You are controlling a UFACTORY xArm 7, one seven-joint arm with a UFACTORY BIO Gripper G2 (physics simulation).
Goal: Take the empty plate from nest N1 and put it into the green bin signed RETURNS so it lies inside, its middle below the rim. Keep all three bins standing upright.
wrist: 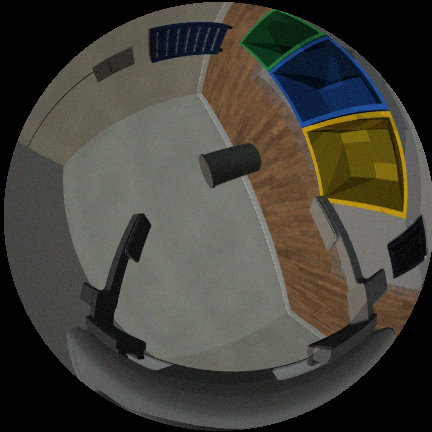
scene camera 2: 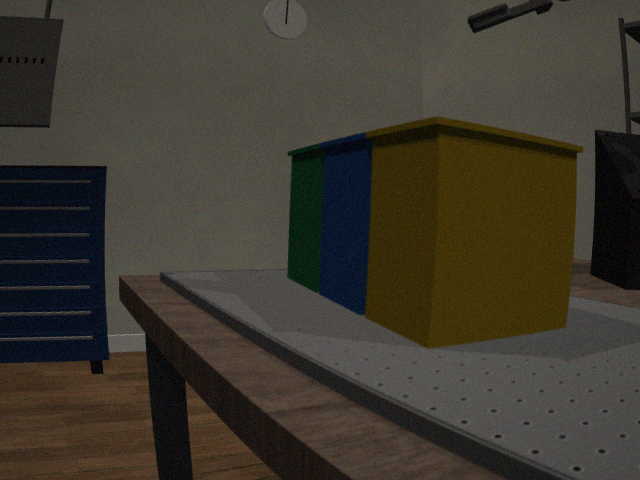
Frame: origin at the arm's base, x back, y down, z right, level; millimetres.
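Where they show: end effector, tool point: (wrist: 226, 231).
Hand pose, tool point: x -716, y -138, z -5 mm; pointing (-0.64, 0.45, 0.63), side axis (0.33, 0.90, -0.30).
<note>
Each offset is from my tool point to the top centre of the thing. Level surfaces: height alone.
The green bin @[dx +96, dy +191, dz +263 mm] (scene camera 2: 305, 217) (wrist: 282, 35) stands upright at the far end of a row of three touching bins. The blue bin @[dx +66, dy +191, dz +134 mm] (scene camera 2: 345, 227) (wrist: 330, 80) stands upright in the middle, and the yellow bin @[dx +37, dy +191, dz +5 mm] (scene camera 2: 501, 232) (wrist: 360, 150) upright at the near end. No plate shows in the visible parts of the bins. The RETURNS sign, nest N1 and the empty plate do not show in either view. My gripper (wrist: 231, 227) is open and empty, tilted towards the wall and floor, with the bins off to the upper right in the wrist view. A dark finger-like part shows at the top right in the scene view.
The bins stand on a grey perforated board @[dy +371 mm] (scene camera 2: 516, 379) on a wooden table @[dy +384 mm] (scene camera 2: 206, 330). A black block-like object (scene camera 2: 615, 217) (wrist: 407, 247) stands beyond the yellow bin. A blue drawer cabinet (scene camera 2: 51, 248) (wrist: 187, 42) and a dark cylinder (wrist: 232, 164) stand away from the table.
</note>
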